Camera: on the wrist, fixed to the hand. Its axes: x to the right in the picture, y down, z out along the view.
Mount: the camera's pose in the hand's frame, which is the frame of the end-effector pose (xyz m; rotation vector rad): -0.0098 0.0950 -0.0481 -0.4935 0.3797 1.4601
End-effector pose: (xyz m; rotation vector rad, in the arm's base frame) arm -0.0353 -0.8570 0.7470 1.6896 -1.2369 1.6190
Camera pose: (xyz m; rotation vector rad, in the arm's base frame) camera -0.1397 -0.8585 0.7239 0.0581 2.5505 -1.8238
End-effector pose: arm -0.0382 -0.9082 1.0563 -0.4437 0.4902 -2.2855
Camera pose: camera 0.0033 -0.9526 0.9683 0.1594 1.1015 -0.7977
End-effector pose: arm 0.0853 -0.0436 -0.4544 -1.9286 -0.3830 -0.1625
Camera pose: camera 0.1116 -0.1220 -0.5222 -2.1154 1.4231 0.3720
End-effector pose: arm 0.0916 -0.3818 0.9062 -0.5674 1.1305 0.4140
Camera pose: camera -0.0018 -0.3368 0.8801 -0.1282 1.6962 1.9376
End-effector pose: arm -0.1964 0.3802 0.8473 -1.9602 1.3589 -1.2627
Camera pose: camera -0.2860 0.3556 0.7943 -0.4043 2.6318 -0.5221
